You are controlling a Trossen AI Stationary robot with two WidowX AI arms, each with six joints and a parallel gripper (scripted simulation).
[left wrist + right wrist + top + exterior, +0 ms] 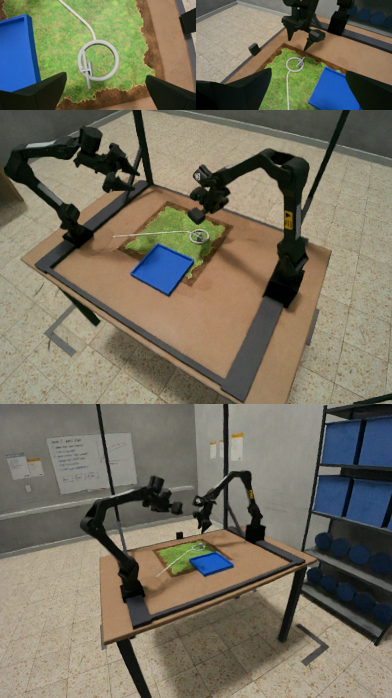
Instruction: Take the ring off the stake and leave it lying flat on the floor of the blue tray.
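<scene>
The grey ring lies 15 cm below my left hand and 3 cm to the right of it. From my left hand the other things lie so: green grass mat: 16 cm below, 13 cm to the right, 3 cm ahead; blue tray: 22 cm ahead, 14 cm below, 12 cm to the right; grey stake: 13 cm below, 2 cm to the right, 2 cm ahead.
</scene>
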